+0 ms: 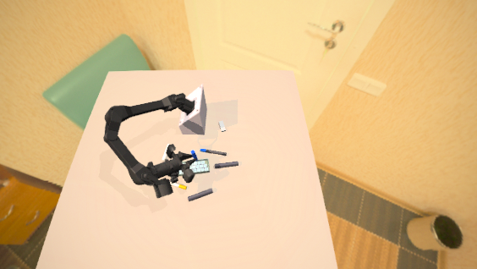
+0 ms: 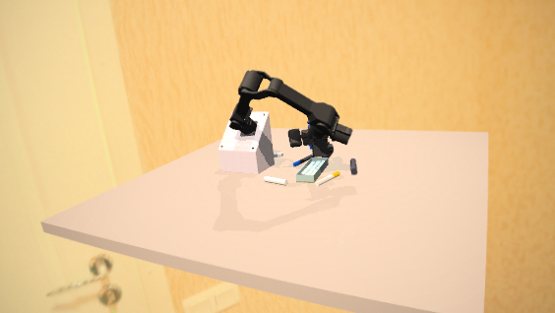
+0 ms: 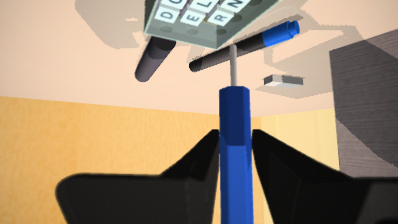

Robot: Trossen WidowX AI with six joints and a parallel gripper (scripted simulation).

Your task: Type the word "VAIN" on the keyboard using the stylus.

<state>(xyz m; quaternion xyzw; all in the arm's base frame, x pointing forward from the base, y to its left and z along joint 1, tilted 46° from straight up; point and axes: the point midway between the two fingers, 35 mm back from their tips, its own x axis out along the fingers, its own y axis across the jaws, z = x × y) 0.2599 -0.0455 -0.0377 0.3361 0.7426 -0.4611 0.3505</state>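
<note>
Now: the blue-tipped grey pen 10 cm below my gripper tip, 7 cm behind it and 5 cm to the left of it. Round my gripper tip: blue stylus (1 cm below); white stick (17 cm to the right, 10 cm below, 8 cm behind); yellow-tipped white pen (10 cm to the right, 10 cm below, 10 cm ahead).
</note>
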